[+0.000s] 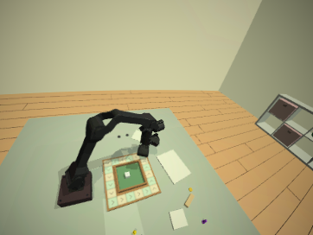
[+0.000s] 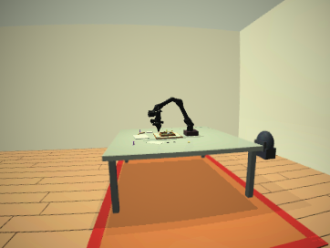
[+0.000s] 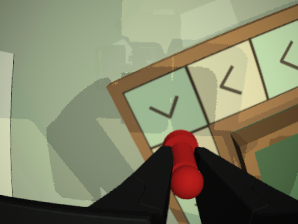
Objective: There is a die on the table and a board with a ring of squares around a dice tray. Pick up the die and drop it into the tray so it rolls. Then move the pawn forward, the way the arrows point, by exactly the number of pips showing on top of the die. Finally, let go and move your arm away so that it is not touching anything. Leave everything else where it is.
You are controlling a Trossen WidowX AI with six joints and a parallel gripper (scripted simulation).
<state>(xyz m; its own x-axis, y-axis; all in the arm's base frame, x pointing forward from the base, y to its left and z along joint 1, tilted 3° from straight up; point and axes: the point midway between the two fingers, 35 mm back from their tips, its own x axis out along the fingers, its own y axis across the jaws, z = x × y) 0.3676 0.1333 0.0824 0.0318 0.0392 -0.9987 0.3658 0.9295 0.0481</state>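
Right now the red pawn is 10 mm above my gripper tip. The rest, counted from my gripper tip: white die: 120 mm to the right, 120 mm behind, 50 mm below; then white sheet: 190 mm ahead, 100 mm to the right, 70 mm below; then green dice tray: 120 mm to the right, 100 mm behind, 70 mm below.
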